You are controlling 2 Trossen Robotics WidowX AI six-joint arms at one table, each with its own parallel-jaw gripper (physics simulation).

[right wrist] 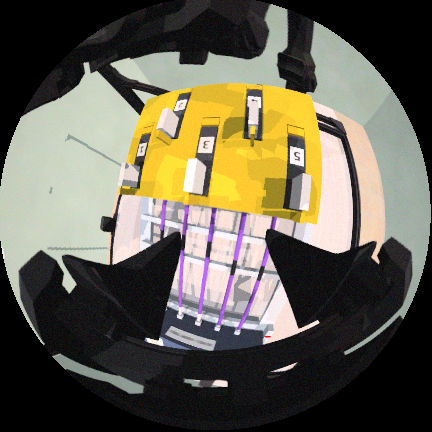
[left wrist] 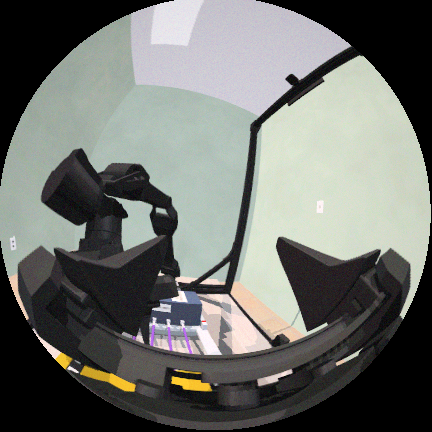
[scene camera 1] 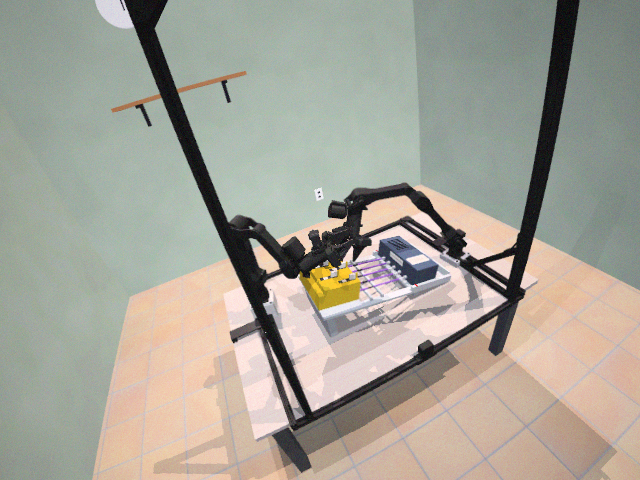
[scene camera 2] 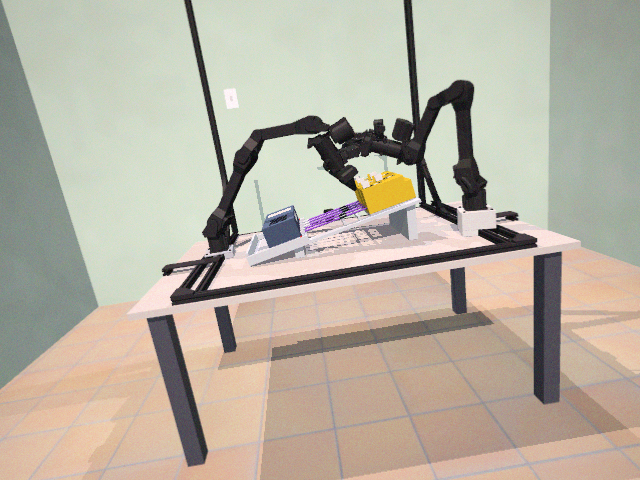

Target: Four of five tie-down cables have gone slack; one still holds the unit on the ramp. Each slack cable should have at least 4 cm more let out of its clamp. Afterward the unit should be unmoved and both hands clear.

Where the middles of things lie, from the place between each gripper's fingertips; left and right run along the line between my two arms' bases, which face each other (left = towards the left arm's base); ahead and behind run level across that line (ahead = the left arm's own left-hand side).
My right gripper is now 5 cm to the right of the clamp [right wrist: 198,170], 4 cm past it and 1 cm below it.
Now: the clamp 16 cm below my left hand, 6 cm to the left of it and 5 cm ahead of it.
